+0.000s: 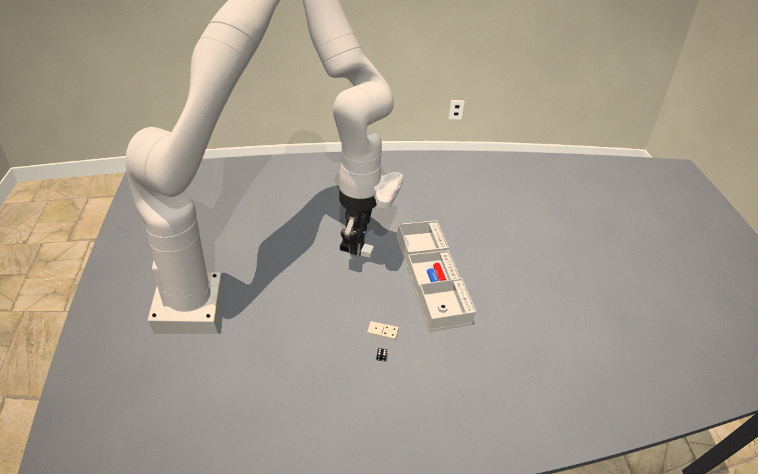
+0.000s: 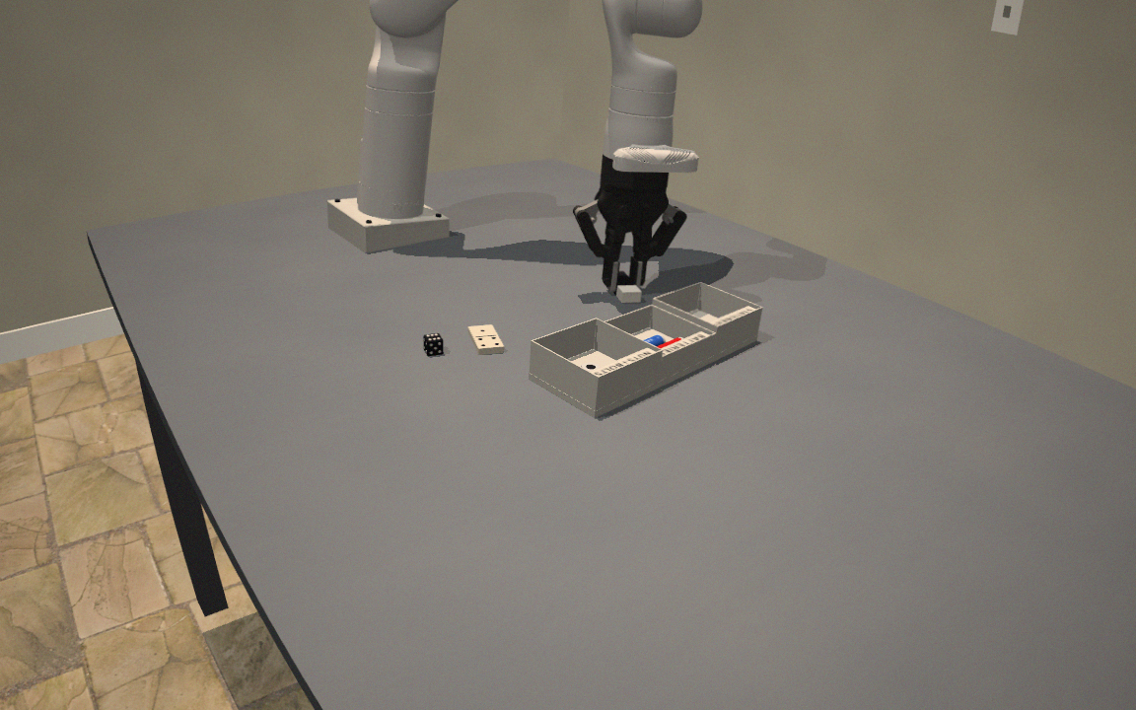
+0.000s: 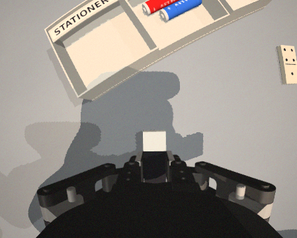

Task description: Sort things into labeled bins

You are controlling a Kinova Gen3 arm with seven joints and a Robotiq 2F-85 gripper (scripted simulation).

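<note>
The bin row lies 140 mm ahead of my hand and 90 mm to the right of it. Also, from my hand: blue battery: 130 mm ahead, 110 mm to the right, 10 mm below; then red battery: 150 mm ahead, 90 mm to the right, 10 mm below; then black-and-white eraser: 10 mm ahead, 20 mm below.
</note>
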